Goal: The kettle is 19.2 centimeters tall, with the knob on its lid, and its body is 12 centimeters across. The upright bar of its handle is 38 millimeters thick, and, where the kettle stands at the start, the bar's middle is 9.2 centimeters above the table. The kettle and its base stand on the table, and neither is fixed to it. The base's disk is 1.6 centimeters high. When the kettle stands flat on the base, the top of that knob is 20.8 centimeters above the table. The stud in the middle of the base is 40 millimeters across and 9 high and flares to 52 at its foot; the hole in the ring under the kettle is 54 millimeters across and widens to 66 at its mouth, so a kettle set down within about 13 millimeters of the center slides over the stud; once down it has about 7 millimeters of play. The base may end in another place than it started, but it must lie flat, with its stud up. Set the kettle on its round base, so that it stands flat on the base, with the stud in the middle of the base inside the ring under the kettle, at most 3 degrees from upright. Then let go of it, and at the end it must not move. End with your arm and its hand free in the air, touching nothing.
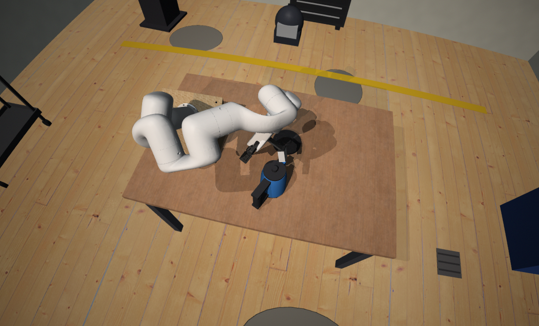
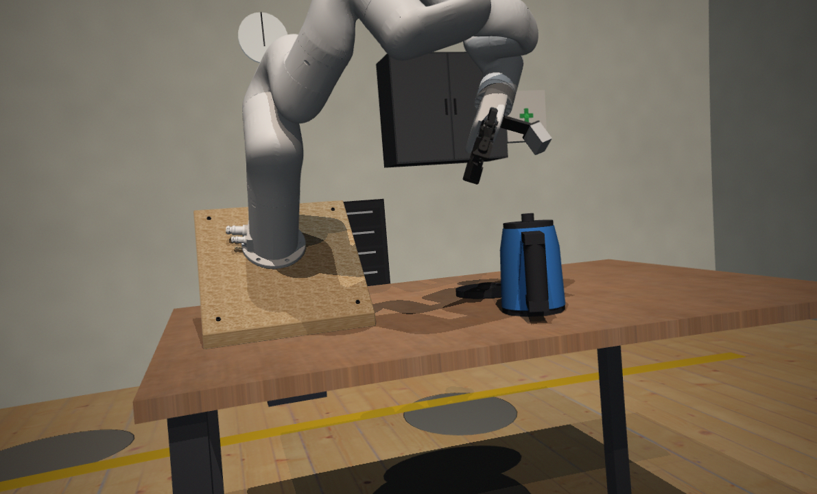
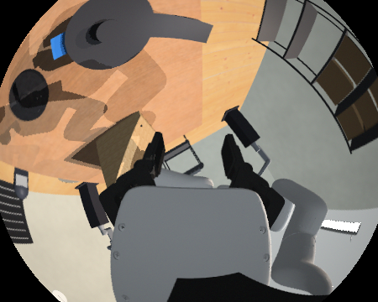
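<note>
My hand is 200 mm above the blue kettle and 90 mm short of it. The rest, counted from my hand: round black base 300 mm to the left, 280 mm below, 90 mm ahead.
</note>
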